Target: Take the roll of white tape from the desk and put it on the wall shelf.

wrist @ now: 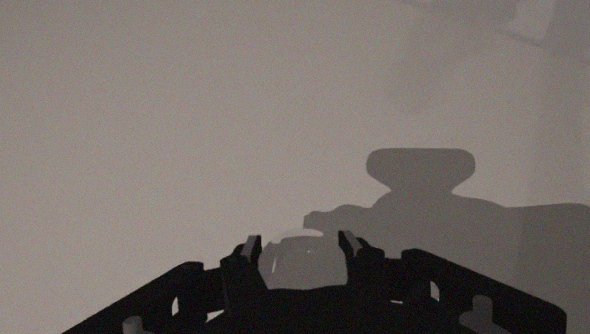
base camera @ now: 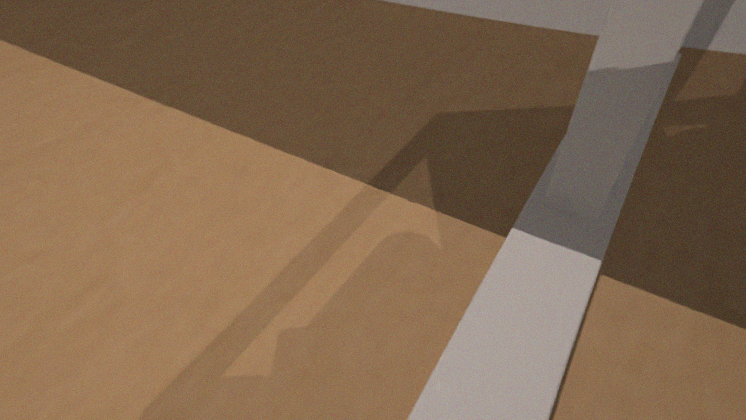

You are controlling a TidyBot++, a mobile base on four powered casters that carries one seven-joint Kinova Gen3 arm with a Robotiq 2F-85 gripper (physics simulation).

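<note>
My gripper (wrist: 300, 248) is at the bottom of the wrist view, its two black fingers part-way apart and shut on the roll of white tape (wrist: 306, 265). The roll looks grey in the shade, with a light upper edge, and fills the space between the fingers. Its lower part is hidden by the gripper's body. A pale, plain surface (wrist: 150, 125) lies behind the gripper. How far the roll is from that surface is hard to tell. The wall shelf does not show in either view, and the gripper does not show in the base camera view.
In the base camera view, a broad white bar (base camera: 514, 323) slants across the right side over a tan wood-like surface (base camera: 130, 208). A dark shadow band crosses both. In the wrist view, a dark shadow (wrist: 420, 167) falls on the pale surface at the right.
</note>
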